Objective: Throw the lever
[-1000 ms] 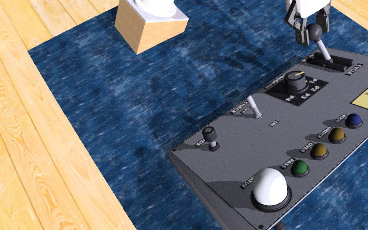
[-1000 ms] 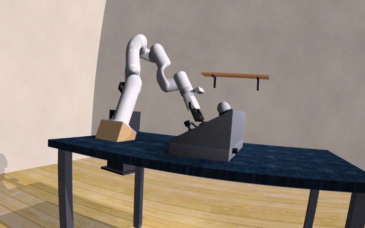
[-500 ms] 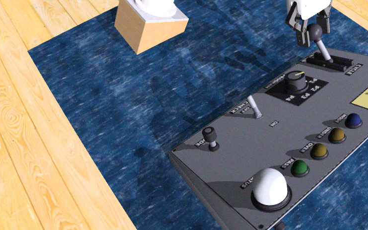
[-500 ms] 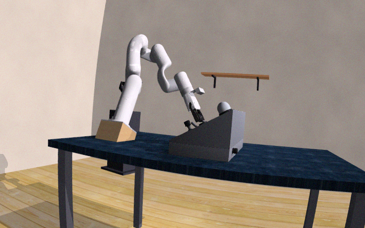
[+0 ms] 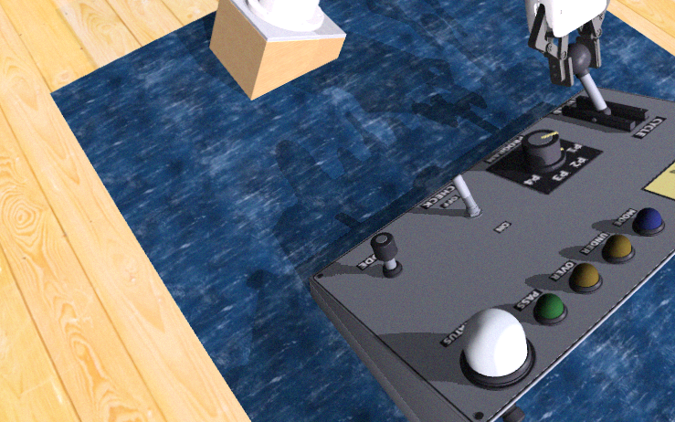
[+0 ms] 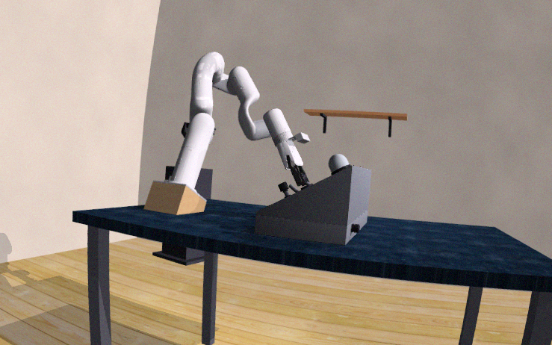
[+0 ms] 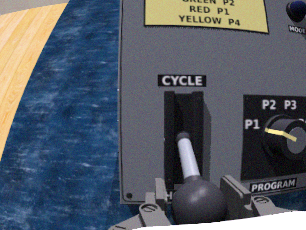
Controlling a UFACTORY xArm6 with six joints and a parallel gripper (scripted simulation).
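Now: the lever 30 mm ahead of my hand, 20 mm below it and 10 mm to the left of it. The rest, counted from my hand: grey sloped console 160 mm to the right, 120 mm ahead, 50 mm below; then program dial 100 mm to the right, 80 mm ahead, 20 mm below; then check toggle 230 mm to the right, 90 mm ahead, 30 mm below.
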